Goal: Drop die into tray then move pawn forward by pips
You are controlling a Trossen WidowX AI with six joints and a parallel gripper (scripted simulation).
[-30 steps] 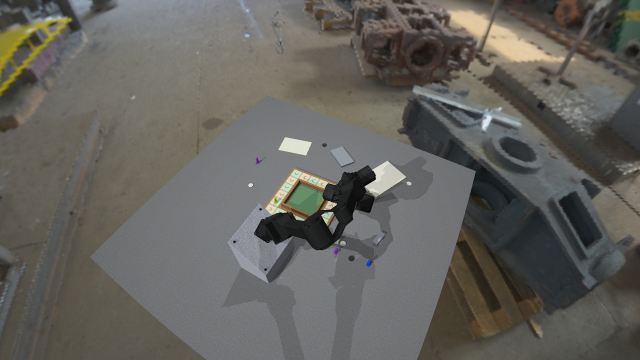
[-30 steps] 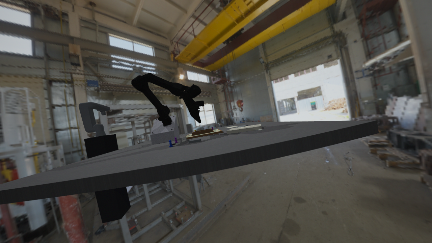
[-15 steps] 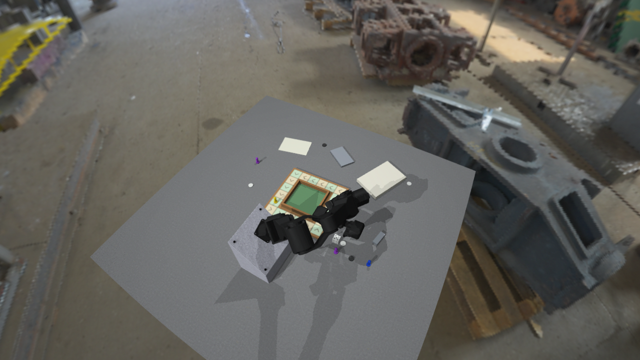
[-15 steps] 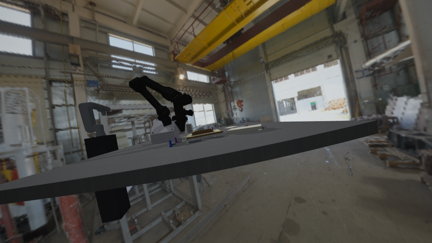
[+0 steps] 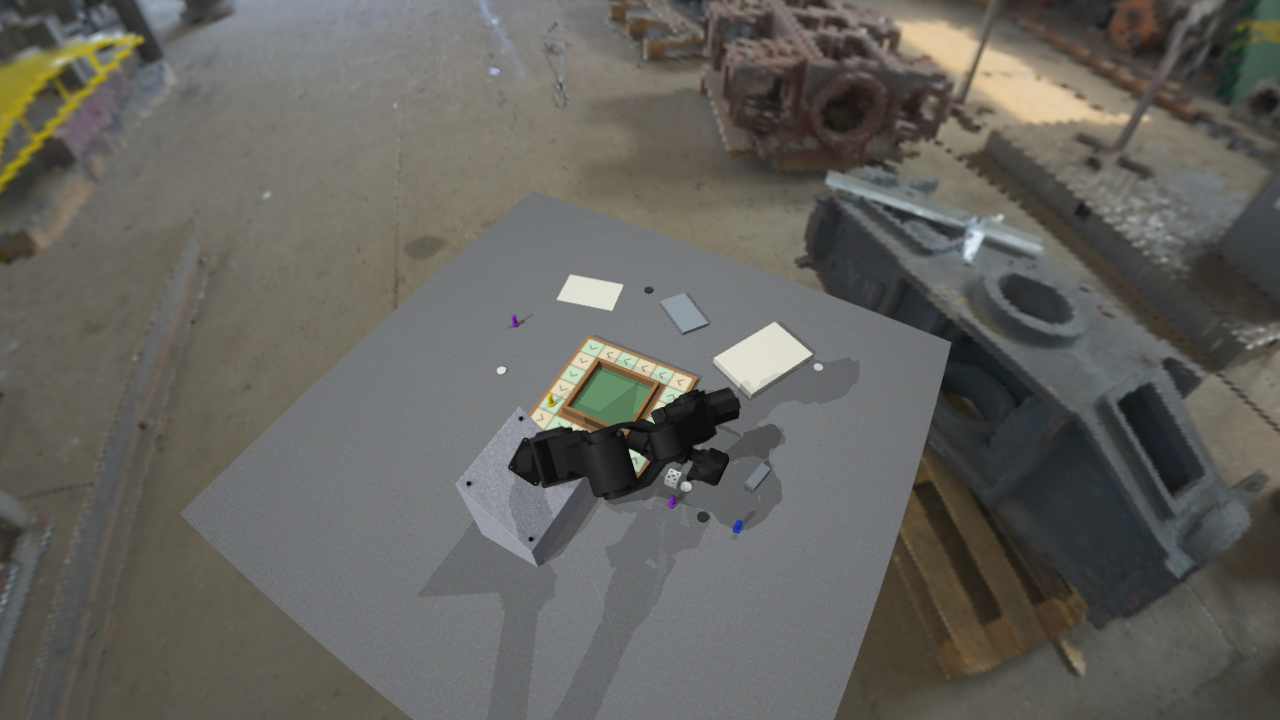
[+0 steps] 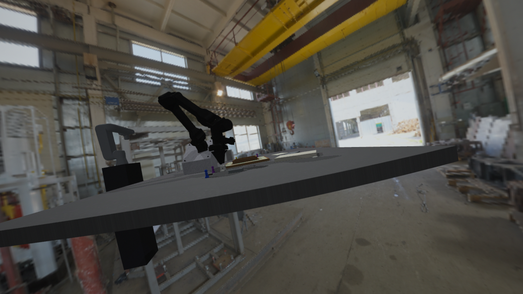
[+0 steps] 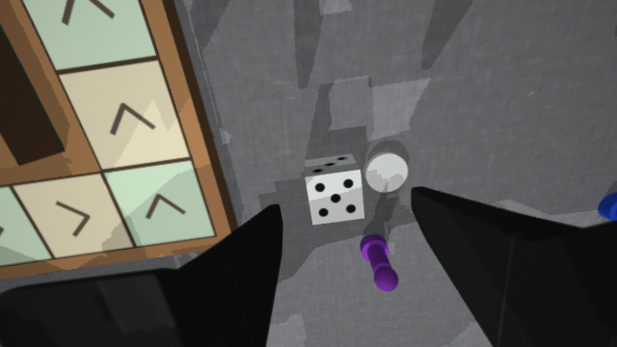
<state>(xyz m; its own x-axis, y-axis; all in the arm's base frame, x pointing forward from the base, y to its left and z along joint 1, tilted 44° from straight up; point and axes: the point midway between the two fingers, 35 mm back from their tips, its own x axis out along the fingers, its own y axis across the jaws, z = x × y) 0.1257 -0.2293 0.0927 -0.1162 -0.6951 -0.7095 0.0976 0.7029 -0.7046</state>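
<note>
Now: gripper tip 20 mm above the white die. Also, from my gripper tip: blue pawn 150 mm to the right, 50 mm behind, 20 mm below; small grey block 150 mm to the right, 70 mm ahead, 30 mm below; green dice tray 190 mm to the left, 130 mm ahead, 30 mm below.
</note>
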